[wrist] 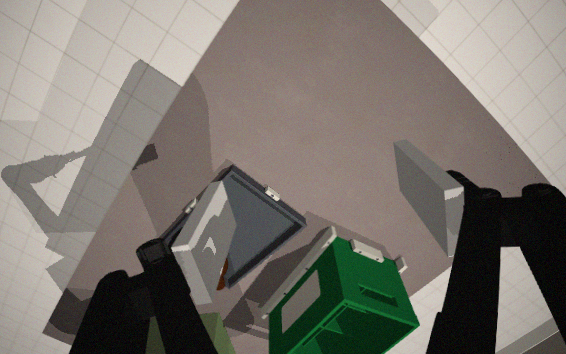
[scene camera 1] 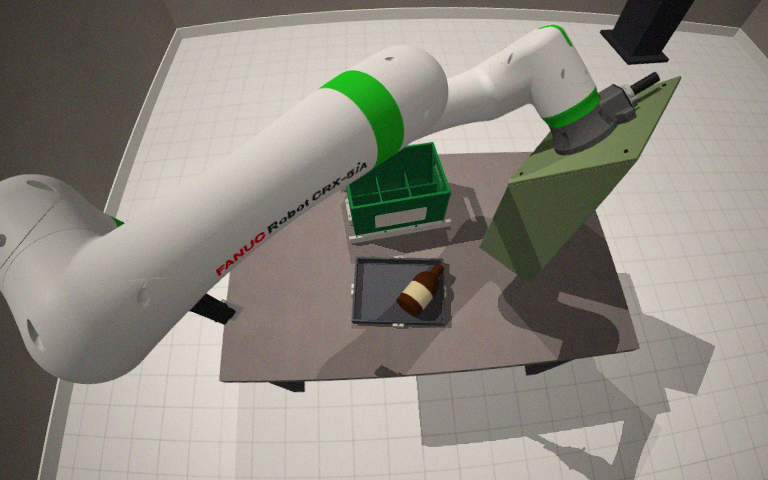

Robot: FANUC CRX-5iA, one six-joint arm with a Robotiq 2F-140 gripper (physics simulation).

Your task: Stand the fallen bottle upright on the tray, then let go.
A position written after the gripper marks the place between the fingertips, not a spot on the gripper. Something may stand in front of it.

In view: the gripper (scene camera 1: 218, 296) and a brown bottle (scene camera 1: 416, 296).
The gripper also shows in the wrist view (wrist: 311, 185).
